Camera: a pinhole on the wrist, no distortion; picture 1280 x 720 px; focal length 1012.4 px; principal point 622.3 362.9 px. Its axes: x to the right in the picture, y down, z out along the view. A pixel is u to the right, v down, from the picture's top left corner.
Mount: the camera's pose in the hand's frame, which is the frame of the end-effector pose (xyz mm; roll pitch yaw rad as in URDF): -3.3 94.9 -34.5 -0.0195 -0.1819 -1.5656
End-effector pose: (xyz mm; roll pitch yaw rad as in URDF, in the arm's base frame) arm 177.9 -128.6 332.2 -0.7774 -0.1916 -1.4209
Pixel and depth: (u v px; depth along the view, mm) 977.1 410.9 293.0
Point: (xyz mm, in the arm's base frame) 397.4 -80.9 493.3
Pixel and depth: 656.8 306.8 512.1
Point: 616.4 1.4 541.5
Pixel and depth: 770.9 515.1 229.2
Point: 390.2 -118.9 405.2
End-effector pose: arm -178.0 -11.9 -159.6 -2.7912 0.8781 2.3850
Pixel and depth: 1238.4 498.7 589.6
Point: -169.1 -502.8 -559.7
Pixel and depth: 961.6 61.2 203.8
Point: -44.2 -139.6 -235.3
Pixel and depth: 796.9 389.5 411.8
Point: 9.2 -240.8 -423.1
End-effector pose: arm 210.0 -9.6 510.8 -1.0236 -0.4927 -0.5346
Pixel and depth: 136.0 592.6 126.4
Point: 357.0 88.4 426.1
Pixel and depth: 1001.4 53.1 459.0
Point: 214.1 440.4 647.3
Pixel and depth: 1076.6 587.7 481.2
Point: 383.8 341.3 805.3
